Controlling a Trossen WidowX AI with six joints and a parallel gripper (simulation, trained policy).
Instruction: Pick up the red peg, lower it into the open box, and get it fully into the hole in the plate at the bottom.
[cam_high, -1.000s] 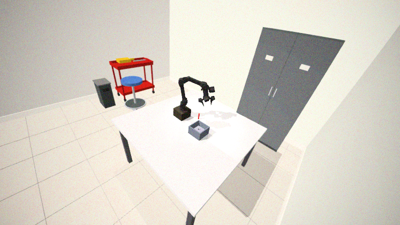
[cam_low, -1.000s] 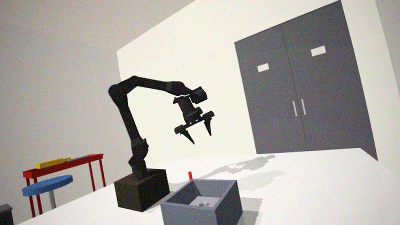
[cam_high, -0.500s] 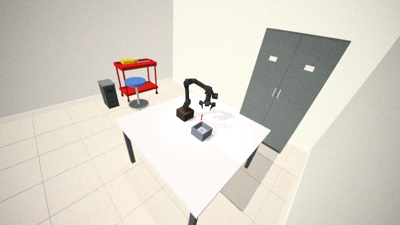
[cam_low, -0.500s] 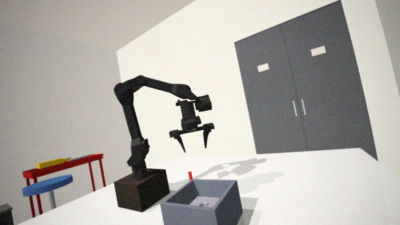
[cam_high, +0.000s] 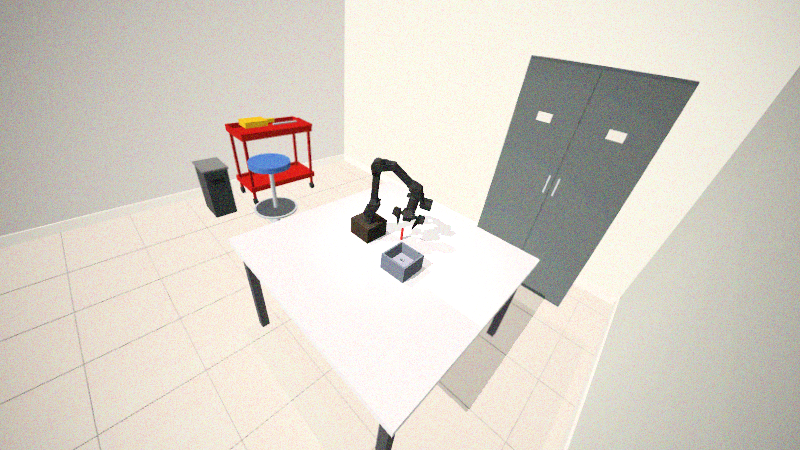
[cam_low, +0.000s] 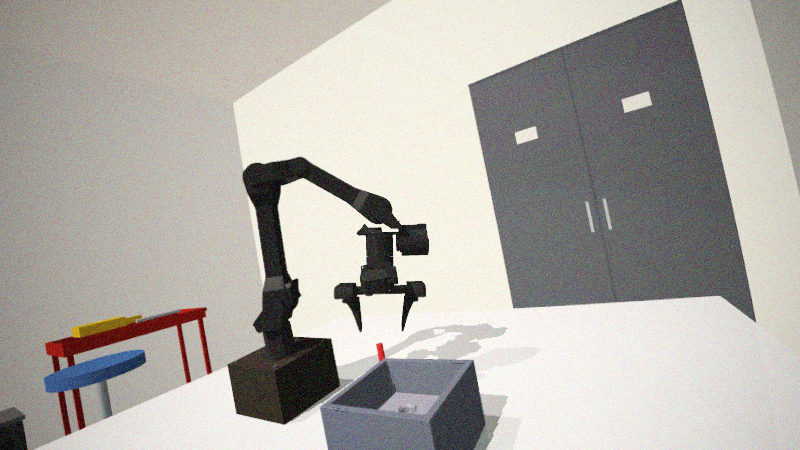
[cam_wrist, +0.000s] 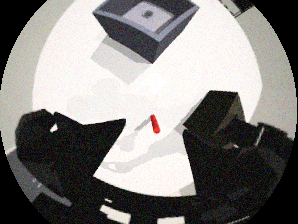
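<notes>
Now: the red peg 2 cm behind my gripper tip, 1 cm to the left of it and 7 cm below it. Round my gripper tip: pale plate 18 cm ahead, 15 cm to the right, 7 cm below; then grey box 18 cm ahead, 15 cm to the right, 8 cm below.
</notes>
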